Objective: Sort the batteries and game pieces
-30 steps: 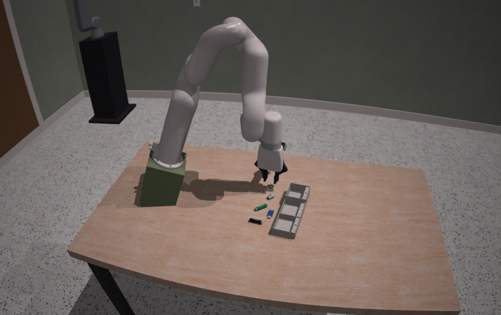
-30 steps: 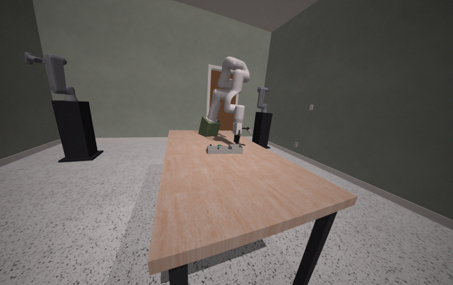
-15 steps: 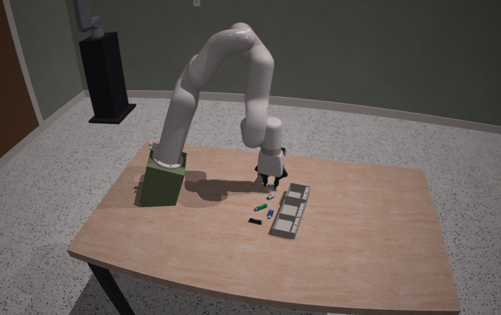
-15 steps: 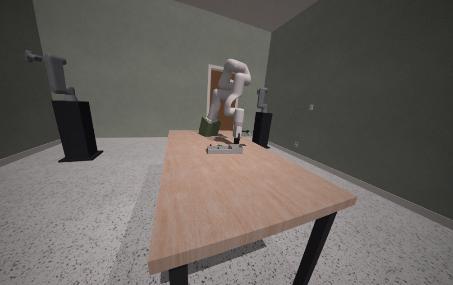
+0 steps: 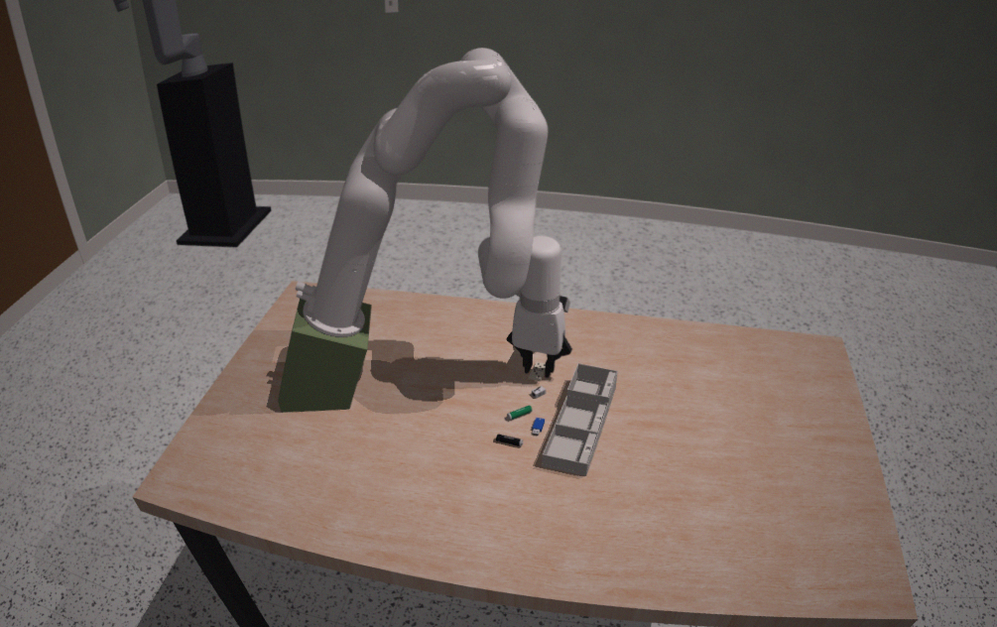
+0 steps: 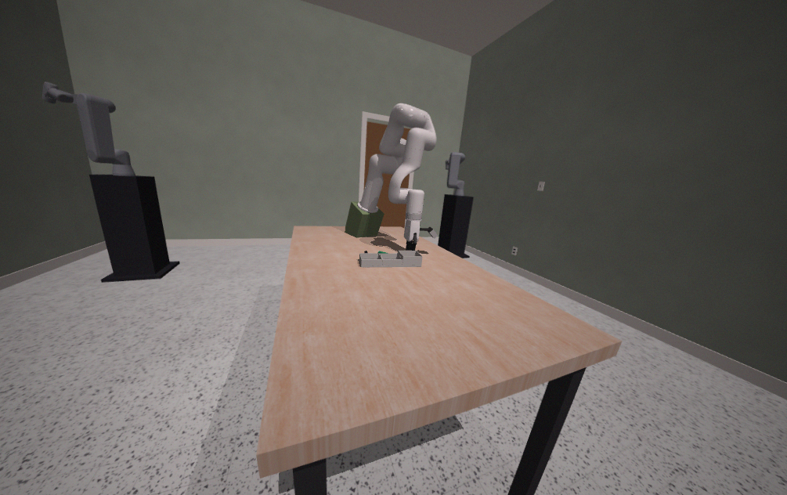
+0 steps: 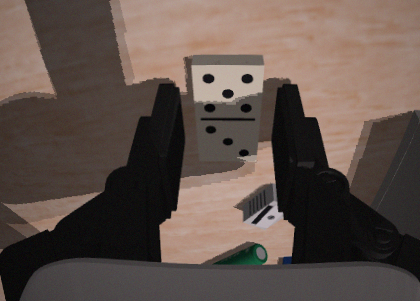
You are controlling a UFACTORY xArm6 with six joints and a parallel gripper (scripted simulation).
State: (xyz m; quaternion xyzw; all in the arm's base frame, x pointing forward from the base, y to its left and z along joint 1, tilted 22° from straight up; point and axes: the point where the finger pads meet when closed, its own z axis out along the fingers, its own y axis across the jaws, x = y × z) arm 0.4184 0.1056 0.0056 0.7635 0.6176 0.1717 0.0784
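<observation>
My hand is 2 cm above the white domino. Round my hand: green battery (13 cm to the right, 2 cm below, 2 cm behind); then grey object (7 cm to the right, 1 cm below, 1 cm ahead); then blue item (17 cm to the right, 2 cm below, 2 cm ahead).
</observation>
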